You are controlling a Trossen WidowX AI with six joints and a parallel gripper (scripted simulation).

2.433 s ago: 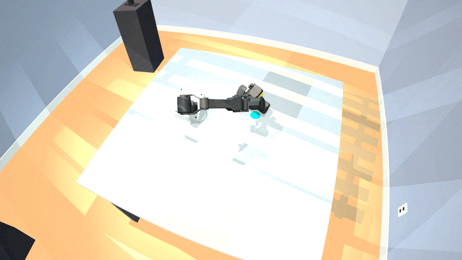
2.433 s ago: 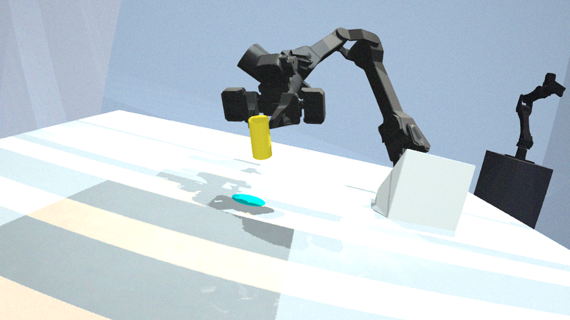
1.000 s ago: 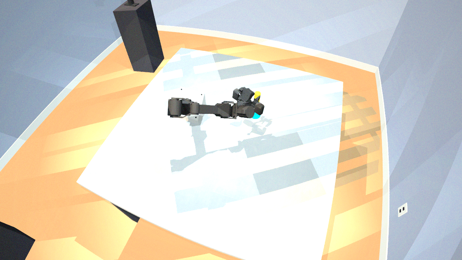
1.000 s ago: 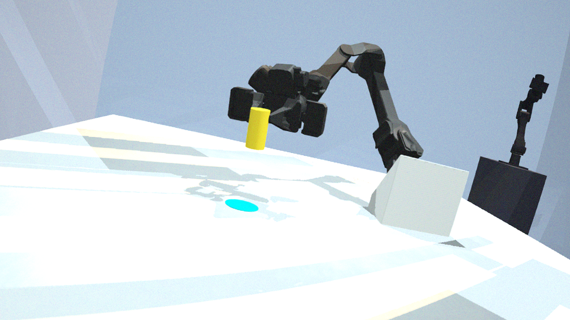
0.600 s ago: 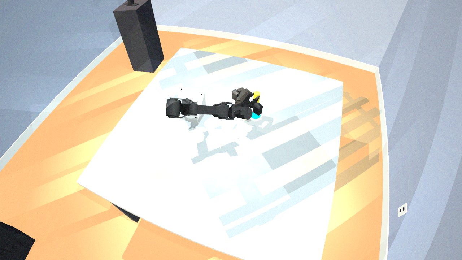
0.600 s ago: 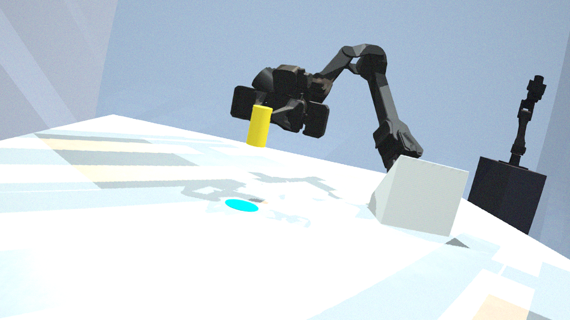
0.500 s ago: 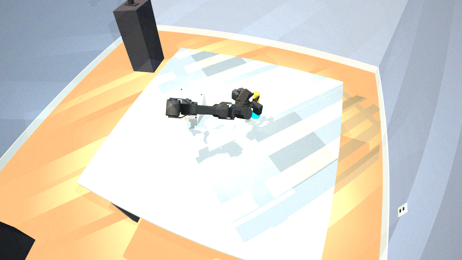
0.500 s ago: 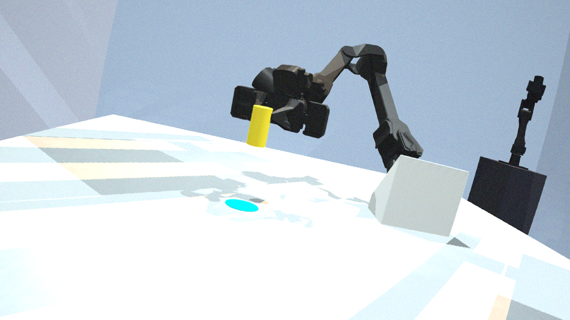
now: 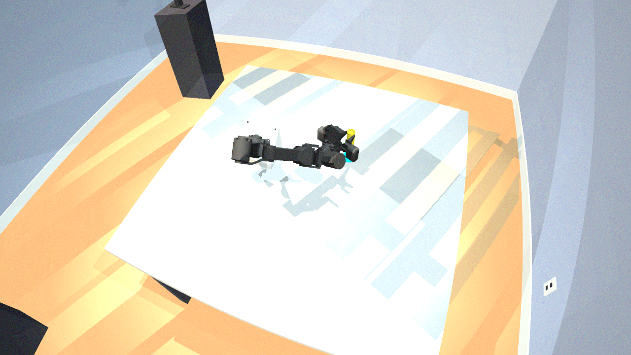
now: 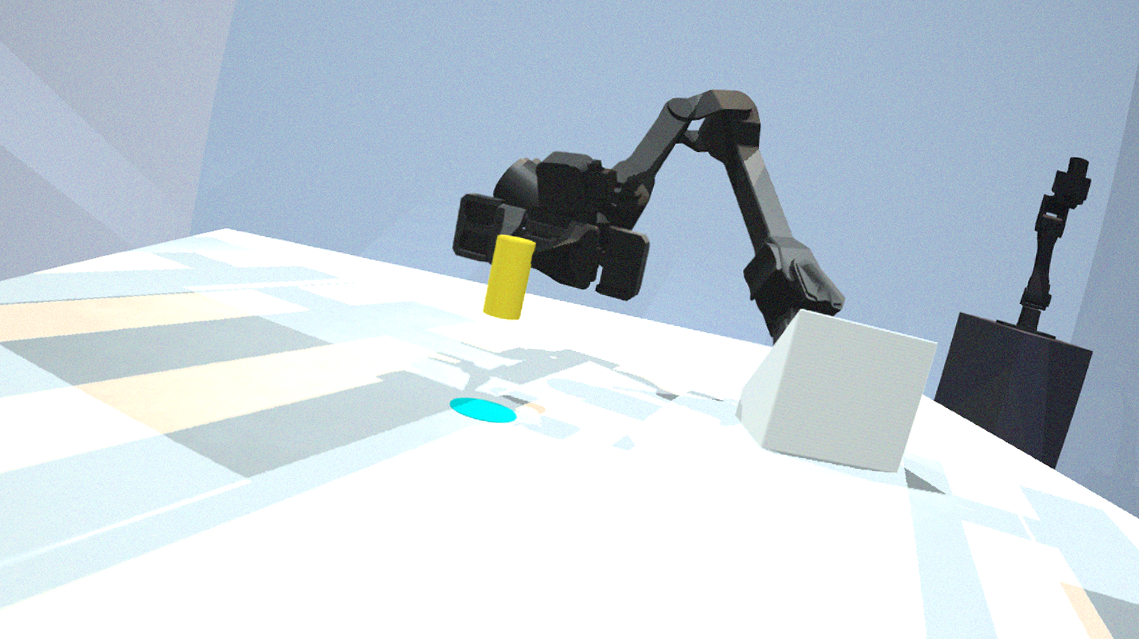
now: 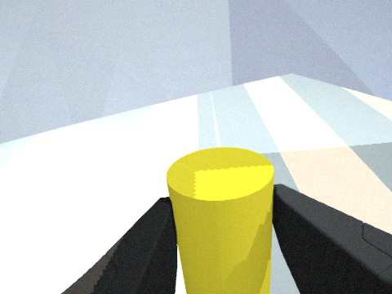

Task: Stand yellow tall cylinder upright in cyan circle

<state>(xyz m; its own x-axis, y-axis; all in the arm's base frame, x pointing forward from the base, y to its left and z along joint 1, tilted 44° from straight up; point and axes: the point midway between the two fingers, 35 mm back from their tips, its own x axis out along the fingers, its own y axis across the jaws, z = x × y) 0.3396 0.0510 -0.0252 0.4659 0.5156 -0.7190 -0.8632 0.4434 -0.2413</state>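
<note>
The cyan circle is 140 mm below my gripper tip. The rest, counted from my gripper tip: yellow tall cylinder (20 mm below).
</note>
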